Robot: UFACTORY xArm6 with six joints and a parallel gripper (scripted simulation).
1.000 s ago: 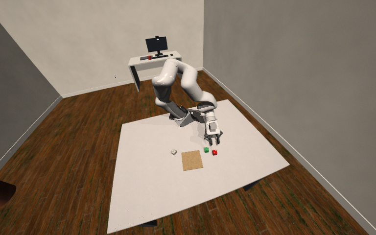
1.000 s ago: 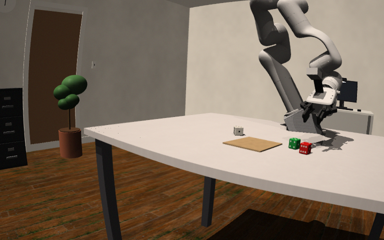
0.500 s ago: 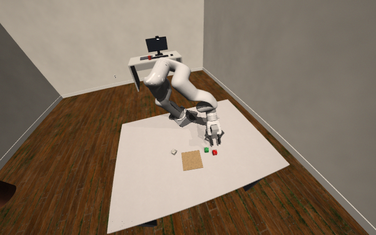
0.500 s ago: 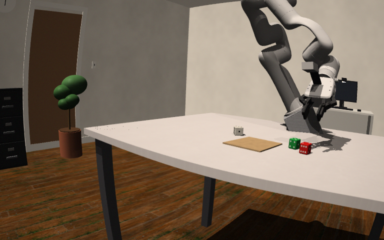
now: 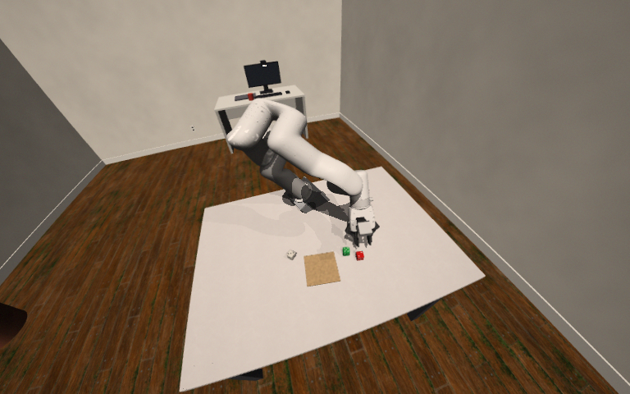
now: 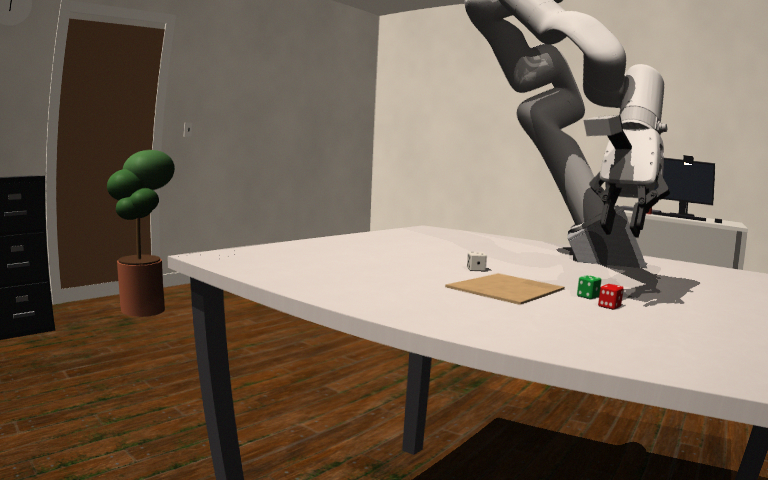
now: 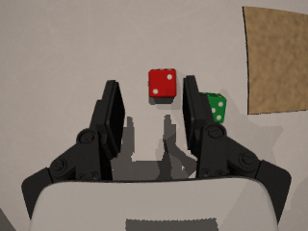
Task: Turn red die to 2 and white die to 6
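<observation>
My gripper is now 11 cm above the red die. Also, from my hand: green die (4 cm behind, 5 cm to the right, 11 cm below); then white die (13 cm behind, 29 cm to the right, 11 cm below); then tan mat (2 cm behind, 18 cm to the right, 12 cm below).
</observation>
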